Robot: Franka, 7 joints.
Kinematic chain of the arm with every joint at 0, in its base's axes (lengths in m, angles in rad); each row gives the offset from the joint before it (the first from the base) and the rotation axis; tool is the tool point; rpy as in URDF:
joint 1: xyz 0 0 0.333 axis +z
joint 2: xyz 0 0 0 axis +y
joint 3: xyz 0 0 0.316 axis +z
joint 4: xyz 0.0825 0 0 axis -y
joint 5: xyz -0.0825 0 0.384 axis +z
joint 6: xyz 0 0 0 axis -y
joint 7: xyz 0.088 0 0 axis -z
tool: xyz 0 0 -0.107 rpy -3.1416 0 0
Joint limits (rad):
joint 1: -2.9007..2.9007
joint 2: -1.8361..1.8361
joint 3: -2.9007..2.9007
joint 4: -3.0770..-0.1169
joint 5: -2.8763..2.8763
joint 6: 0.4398..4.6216
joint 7: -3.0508..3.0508
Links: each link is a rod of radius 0.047 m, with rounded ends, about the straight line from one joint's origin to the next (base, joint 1, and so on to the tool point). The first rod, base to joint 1, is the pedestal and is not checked.
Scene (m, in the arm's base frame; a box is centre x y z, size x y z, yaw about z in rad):
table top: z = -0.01
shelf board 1: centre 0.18 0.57 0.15 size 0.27 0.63 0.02 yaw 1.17
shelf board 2: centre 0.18 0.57 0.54 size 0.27 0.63 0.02 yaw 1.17
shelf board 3: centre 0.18 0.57 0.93 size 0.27 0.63 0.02 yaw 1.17
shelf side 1: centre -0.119 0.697 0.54 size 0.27 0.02 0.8 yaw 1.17
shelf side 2: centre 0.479 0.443 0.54 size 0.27 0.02 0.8 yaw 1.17
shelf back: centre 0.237 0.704 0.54 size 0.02 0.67 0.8 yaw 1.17
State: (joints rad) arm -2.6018 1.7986 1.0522 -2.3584 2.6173 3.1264 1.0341
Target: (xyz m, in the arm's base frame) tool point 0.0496 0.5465 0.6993
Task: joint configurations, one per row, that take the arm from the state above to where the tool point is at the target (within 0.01 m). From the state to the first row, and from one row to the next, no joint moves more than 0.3 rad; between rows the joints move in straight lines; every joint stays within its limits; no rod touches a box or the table.
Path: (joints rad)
1: -2.4767 1.7300 1.3110 -2.1787 2.6821 2.9471 0.9698
2: -2.3515 1.6614 1.5697 -1.9989 2.7468 2.7679 0.9055
3: -2.2264 1.5928 1.8285 -1.8192 2.8116 2.5886 0.8412
4: -2.1013 1.5243 2.0873 -1.6394 2.8763 2.4094 0.7769
5: -1.8899 1.2618 2.1910 -1.6699 2.8300 2.4493 0.8283
6: -1.6786 0.9994 2.2947 -1.7005 2.7837 2.4891 0.8798
7: -1.4673 0.7370 2.3985 -1.7310 2.7374 2.5290 0.9312
8: -1.2559 0.4746 2.5022 -1.7615 2.6910 2.5689 0.9827
9: -1.0446 0.2122 2.6060 -1.7920 2.6447 2.6087 1.0341

